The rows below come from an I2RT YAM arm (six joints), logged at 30 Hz.
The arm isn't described. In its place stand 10 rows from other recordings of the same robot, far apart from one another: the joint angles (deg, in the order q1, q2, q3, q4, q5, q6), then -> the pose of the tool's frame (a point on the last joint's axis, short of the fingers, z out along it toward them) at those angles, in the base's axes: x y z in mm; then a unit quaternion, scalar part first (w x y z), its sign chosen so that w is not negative.
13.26 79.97 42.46 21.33 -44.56 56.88 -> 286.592 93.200 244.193 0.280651 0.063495 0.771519 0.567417
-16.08 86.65 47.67 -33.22 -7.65 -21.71 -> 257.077 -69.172 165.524 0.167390 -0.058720 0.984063 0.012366
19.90 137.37 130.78 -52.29 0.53 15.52 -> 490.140 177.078 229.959 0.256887 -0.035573 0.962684 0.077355
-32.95 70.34 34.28 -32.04 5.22 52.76 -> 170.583 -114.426 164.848 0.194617 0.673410 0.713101 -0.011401
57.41 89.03 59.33 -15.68 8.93 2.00 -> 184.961 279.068 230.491 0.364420 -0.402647 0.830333 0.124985
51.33 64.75 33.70 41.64 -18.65 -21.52 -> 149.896 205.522 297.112 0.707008 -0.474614 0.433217 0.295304
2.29 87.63 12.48 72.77 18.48 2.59 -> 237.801 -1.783 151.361 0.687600 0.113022 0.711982 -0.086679
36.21 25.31 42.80 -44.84 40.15 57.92 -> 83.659 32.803 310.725 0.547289 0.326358 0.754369 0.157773
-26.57 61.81 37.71 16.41 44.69 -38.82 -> 205.105 -130.567 287.628 0.357618 0.174465 0.719116 -0.569688
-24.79 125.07 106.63 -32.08 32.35 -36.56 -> 436.186 -222.436 228.666 0.145226 0.000906 0.908859 -0.391003
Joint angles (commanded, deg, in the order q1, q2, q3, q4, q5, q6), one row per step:
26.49 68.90 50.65 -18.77 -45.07 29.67
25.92 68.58 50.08 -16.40 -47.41 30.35
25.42 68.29 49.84 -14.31 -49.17 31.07
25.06 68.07 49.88 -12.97 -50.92 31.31
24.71 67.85 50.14 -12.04 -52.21 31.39
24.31 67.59 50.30 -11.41 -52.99 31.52
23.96 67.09 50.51 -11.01 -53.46 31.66
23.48 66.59 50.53 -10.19 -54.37 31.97
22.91 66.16 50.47 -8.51 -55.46 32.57
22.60 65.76 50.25 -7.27 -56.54 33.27
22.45 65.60 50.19 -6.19 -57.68 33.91
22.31 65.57 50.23 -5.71 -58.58 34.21
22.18 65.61 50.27 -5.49 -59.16 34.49
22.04 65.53 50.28 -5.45 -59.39 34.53
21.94 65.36 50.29 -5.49 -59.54 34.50
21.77 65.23 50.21 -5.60 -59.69 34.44
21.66 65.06 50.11 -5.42 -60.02 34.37
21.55 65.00 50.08 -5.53 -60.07 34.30
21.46 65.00 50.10 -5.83 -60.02 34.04
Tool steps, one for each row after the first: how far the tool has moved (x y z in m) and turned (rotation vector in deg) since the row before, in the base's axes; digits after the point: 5 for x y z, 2 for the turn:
0.00076 -0.00134 0.00194 2.29 -0.69 1.05
0.00098 -0.00120 0.00321 1.94 -0.85 0.70
0.00043 -0.00080 0.00350 1.56 -0.83 1.04
0.00049 -0.00094 0.00408 1.20 -0.93 0.74
0.00037 -0.00146 0.00311 0.80 -0.67 0.24
-0.00045 -0.00171 0.00397 0.68 -0.79 0.02
-0.00036 -0.00211 0.00357 0.96 -0.77 0.25
0.00035 -0.00215 0.00413 1.33 -1.13 0.27
-0.00062 -0.00132 0.00240 1.05 -0.47 0.52
-0.00027 -0.00040 0.00214 0.94 -0.31 0.77
-0.00003 -0.00035 0.00125 0.55 -0.09 0.64
0.00021 -0.00032 0.00052 0.31 0.15 0.36
-0.00007 -0.00061 0.00048 0.13 -0.05 0.07
-0.00044 -0.00060 0.00071 0.10 -0.14 0.05
-0.00026 -0.00085 -0.00009 0.02 0.02 -0.02
-0.00049 -0.00059 0.00042 0.19 -0.26 0.21
-0.00007 -0.00052 -0.00010 -0.02 0.01 -0.05
0.00007 -0.00040 -0.00034 -0.15 0.00 -0.09

